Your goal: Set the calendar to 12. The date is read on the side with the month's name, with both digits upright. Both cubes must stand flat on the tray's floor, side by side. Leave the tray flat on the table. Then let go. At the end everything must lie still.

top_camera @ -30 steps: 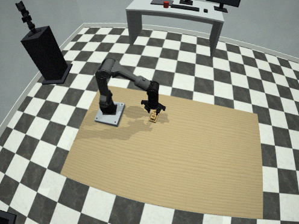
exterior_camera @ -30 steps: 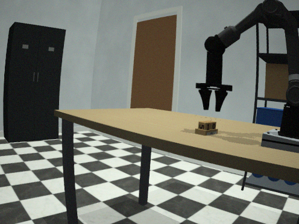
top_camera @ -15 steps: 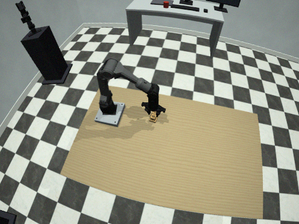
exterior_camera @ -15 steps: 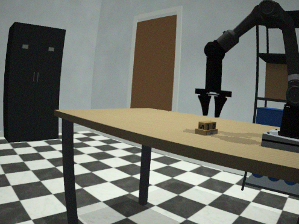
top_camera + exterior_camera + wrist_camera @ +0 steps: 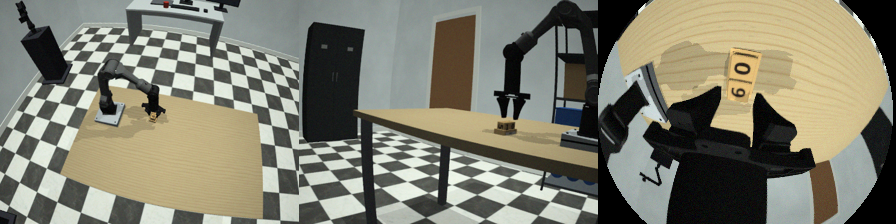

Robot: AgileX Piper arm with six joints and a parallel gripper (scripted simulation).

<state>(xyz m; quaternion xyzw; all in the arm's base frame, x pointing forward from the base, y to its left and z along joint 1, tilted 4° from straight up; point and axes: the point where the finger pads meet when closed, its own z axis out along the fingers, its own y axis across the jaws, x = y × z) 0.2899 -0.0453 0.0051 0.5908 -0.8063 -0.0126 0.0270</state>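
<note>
Now: the wooden tray 2 cm to the left of my hand and 5 cm below it.
</note>
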